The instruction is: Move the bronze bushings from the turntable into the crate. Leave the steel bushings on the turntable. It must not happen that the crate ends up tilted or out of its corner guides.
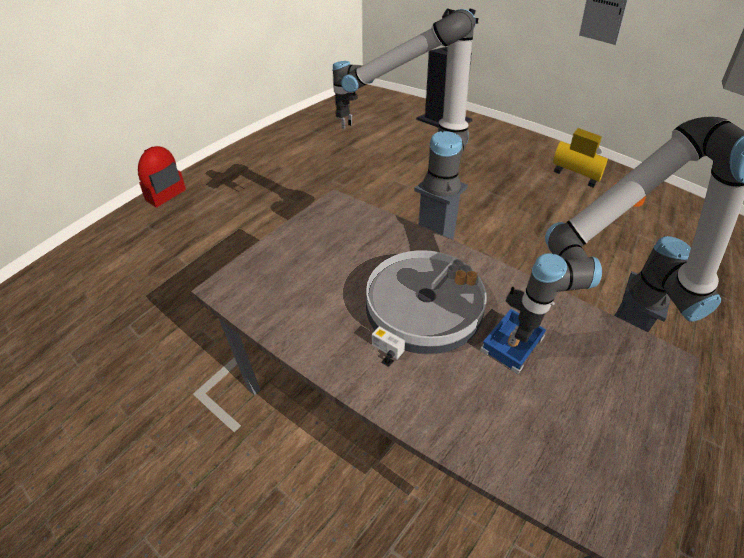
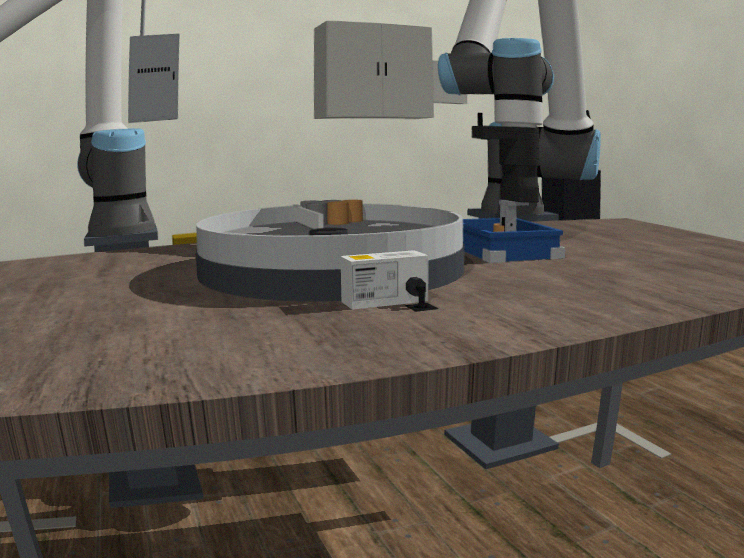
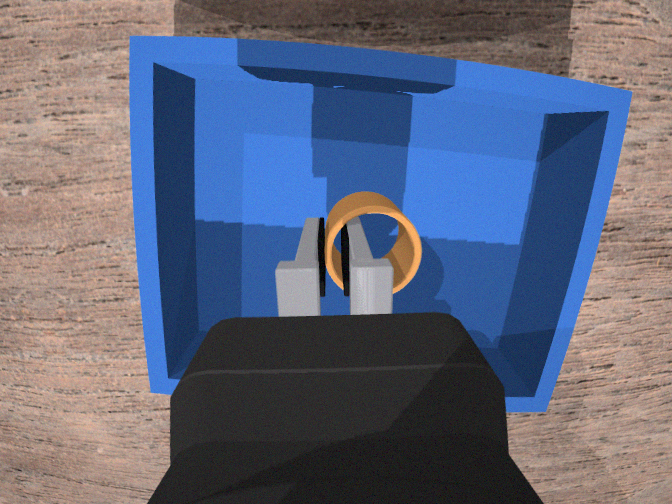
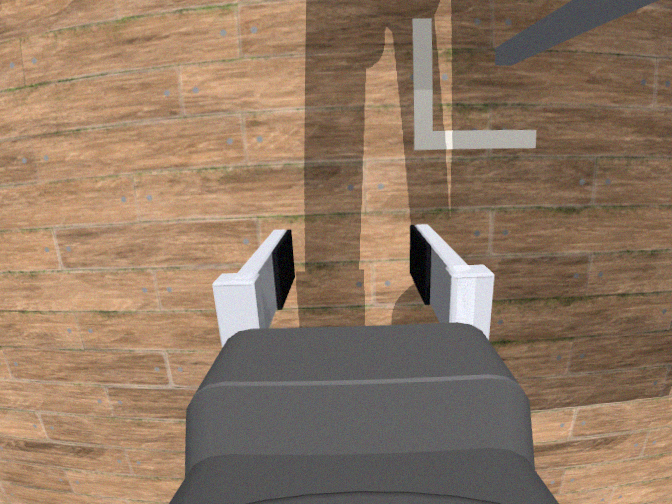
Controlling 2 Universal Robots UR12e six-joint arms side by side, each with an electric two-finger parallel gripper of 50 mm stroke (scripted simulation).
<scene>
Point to a blue crate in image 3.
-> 506, 174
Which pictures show the blue crate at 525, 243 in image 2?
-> Image 1, image 2 and image 3 only.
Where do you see a bronze bushing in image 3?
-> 405, 256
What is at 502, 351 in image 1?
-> A blue crate.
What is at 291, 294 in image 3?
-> My left gripper.
</scene>
